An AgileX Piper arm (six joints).
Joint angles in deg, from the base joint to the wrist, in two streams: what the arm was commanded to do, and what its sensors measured. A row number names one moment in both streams.
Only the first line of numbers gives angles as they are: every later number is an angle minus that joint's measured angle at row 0.
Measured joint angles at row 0: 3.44, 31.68, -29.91, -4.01, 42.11, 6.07
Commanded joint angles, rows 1 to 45: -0.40, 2.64, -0.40, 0.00, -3.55, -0.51; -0.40, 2.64, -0.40, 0.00, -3.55, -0.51; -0.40, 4.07, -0.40, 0.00, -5.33, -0.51; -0.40, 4.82, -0.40, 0.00, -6.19, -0.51; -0.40, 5.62, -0.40, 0.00, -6.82, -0.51; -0.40, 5.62, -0.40, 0.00, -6.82, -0.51; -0.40, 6.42, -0.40, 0.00, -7.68, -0.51; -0.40, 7.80, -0.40, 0.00, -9.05, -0.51; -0.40, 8.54, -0.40, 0.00, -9.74, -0.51; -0.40, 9.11, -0.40, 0.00, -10.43, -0.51; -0.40, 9.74, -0.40, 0.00, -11.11, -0.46; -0.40, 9.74, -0.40, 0.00, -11.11, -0.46; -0.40, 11.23, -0.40, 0.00, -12.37, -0.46; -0.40, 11.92, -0.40, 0.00, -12.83, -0.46; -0.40, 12.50, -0.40, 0.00, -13.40, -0.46; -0.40, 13.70, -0.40, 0.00, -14.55, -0.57; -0.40, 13.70, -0.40, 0.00, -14.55, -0.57; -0.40, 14.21, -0.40, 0.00, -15.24, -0.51; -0.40, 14.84, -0.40, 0.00, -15.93, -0.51; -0.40, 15.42, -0.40, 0.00, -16.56, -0.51; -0.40, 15.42, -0.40, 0.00, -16.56, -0.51; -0.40, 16.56, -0.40, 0.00, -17.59, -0.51; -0.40, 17.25, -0.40, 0.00, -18.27, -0.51; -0.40, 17.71, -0.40, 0.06, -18.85, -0.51; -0.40, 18.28, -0.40, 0.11, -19.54, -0.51; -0.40, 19.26, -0.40, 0.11, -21.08, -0.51; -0.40, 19.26, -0.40, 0.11, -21.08, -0.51; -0.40, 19.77, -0.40, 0.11, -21.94, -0.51; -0.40, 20.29, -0.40, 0.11, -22.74, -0.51; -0.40, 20.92, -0.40, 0.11, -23.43, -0.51; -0.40, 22.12, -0.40, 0.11, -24.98, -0.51; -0.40, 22.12, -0.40, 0.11, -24.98, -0.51; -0.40, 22.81, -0.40, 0.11, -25.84, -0.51; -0.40, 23.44, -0.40, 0.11, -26.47, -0.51; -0.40, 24.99, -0.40, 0.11, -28.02, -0.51; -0.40, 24.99, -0.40, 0.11, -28.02, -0.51; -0.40, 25.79, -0.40, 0.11, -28.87, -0.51; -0.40, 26.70, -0.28, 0.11, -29.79, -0.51; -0.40, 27.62, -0.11, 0.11, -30.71, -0.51; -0.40, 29.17, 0.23, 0.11, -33.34, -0.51; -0.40, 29.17, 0.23, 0.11, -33.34, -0.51; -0.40, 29.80, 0.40, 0.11, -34.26, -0.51; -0.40, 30.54, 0.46, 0.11, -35.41, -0.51; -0.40, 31.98, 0.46, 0.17, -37.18, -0.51; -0.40, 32.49, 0.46, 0.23, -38.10, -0.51
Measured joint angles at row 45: 0.00, 31.12, 0.17, 0.11, -35.01, -0.05
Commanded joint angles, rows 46 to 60: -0.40, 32.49, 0.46, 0.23, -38.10, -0.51; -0.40, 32.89, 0.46, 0.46, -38.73, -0.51; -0.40, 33.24, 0.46, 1.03, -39.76, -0.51; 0.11, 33.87, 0.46, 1.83, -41.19, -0.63; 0.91, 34.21, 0.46, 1.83, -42.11, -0.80; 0.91, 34.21, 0.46, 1.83, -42.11, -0.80; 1.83, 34.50, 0.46, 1.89, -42.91, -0.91; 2.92, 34.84, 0.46, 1.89, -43.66, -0.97; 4.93, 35.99, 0.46, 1.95, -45.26, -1.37; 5.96, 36.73, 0.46, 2.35, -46.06, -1.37; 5.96, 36.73, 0.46, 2.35, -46.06, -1.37; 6.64, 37.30, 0.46, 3.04, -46.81, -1.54; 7.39, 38.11, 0.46, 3.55, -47.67, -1.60; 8.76, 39.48, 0.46, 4.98, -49.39, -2.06; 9.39, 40.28, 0.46, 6.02, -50.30, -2.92
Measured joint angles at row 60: 7.79, 38.74, 0.35, 4.01, -47.32, -1.26
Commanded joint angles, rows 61 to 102: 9.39, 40.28, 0.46, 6.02, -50.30, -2.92; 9.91, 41.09, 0.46, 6.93, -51.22, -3.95; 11.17, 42.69, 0.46, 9.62, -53.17, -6.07; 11.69, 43.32, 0.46, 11.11, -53.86, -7.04; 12.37, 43.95, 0.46, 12.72, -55.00, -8.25; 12.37, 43.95, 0.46, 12.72, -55.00, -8.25; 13.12, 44.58, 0.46, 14.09, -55.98, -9.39; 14.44, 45.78, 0.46, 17.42, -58.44, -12.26; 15.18, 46.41, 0.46, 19.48, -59.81, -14.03; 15.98, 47.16, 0.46, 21.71, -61.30, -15.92; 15.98, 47.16, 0.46, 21.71, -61.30, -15.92; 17.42, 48.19, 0.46, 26.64, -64.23, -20.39; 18.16, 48.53, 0.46, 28.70, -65.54, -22.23; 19.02, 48.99, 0.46, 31.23, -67.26, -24.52; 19.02, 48.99, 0.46, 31.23, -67.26, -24.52; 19.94, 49.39, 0.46, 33.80, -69.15, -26.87; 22.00, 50.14, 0.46, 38.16, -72.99, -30.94; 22.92, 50.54, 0.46, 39.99, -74.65, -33.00; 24.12, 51.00, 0.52, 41.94, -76.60, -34.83; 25.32, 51.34, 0.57, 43.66, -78.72, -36.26; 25.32, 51.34, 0.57, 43.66, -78.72, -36.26; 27.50, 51.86, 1.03, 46.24, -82.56, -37.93; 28.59, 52.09, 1.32, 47.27, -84.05, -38.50; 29.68, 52.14, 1.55, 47.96, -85.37, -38.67; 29.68, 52.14, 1.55, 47.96, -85.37, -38.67; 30.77, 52.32, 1.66, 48.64, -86.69, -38.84; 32.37, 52.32, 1.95, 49.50, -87.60, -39.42; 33.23, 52.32, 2.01, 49.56, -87.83, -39.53; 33.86, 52.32, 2.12, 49.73, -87.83, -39.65; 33.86, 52.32, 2.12, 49.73, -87.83, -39.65; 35.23, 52.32, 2.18, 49.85, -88.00, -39.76; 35.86, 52.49, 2.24, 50.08, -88.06, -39.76; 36.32, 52.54, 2.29, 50.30, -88.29, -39.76; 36.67, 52.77, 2.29, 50.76, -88.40, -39.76; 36.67, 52.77, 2.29, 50.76, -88.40, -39.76; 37.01, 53.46, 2.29, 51.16, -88.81, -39.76; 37.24, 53.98, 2.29, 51.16, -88.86, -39.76; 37.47, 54.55, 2.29, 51.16, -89.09, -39.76; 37.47, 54.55, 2.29, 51.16, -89.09, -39.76; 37.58, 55.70, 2.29, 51.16, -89.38, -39.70; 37.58, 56.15, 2.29, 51.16, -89.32, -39.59; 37.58, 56.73, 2.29, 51.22, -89.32, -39.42
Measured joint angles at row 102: 37.41, 55.64, 2.29, 50.99, -88.63, -38.96
